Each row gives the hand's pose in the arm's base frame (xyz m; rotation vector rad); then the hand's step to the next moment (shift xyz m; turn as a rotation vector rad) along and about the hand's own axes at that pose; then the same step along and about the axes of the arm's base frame.
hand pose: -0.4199 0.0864 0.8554 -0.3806 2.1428 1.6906
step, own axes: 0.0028 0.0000 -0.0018 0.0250 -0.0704 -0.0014
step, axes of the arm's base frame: -0.0027 -0.0017 -0.0009 0.0084 -0.0175 -0.0721
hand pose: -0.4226 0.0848 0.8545 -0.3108 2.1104 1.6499
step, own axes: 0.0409 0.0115 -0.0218 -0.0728 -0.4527 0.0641
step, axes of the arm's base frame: -0.0453 -0.0142 -0.0052 0.2737 -0.0640 -0.3679
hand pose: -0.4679 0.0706 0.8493 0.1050 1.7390 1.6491
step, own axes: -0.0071 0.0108 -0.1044 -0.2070 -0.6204 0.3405
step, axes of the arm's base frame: -0.0559 -0.0891 0.0040 0.5908 0.0678 -0.4360
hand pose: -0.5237 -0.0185 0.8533 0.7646 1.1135 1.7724
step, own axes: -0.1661 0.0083 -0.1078 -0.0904 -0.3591 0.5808
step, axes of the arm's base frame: -0.0229 -0.1919 -0.0438 0.6500 0.2074 -0.0945
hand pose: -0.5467 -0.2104 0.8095 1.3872 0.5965 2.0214
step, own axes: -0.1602 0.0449 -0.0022 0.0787 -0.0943 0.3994
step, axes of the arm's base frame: 0.0303 -0.1443 -0.0771 0.3746 0.1324 0.1294
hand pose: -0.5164 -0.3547 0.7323 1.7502 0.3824 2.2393
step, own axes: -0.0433 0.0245 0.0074 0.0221 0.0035 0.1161
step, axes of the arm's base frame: 0.0160 -0.0385 -0.0282 0.1075 0.0095 0.0483
